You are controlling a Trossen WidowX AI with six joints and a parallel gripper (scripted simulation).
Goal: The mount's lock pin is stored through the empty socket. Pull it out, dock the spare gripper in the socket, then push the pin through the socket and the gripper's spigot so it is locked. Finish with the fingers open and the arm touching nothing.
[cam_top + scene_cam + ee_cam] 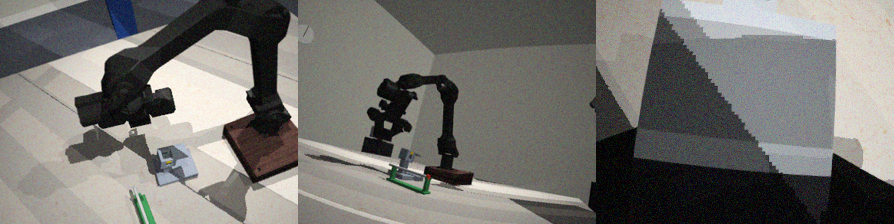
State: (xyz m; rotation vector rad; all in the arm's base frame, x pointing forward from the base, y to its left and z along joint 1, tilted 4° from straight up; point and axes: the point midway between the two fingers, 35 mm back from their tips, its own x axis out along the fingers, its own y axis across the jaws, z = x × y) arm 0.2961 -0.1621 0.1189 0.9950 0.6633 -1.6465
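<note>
My gripper tip is 10 mm to the left of the spare gripper and 20 mm below it. The rest, counted from my gripper tip: grey mount 20 mm behind, 140 mm to the left, 70 mm below; green rack 110 mm ahead, 240 mm to the left, 100 mm below.
</note>
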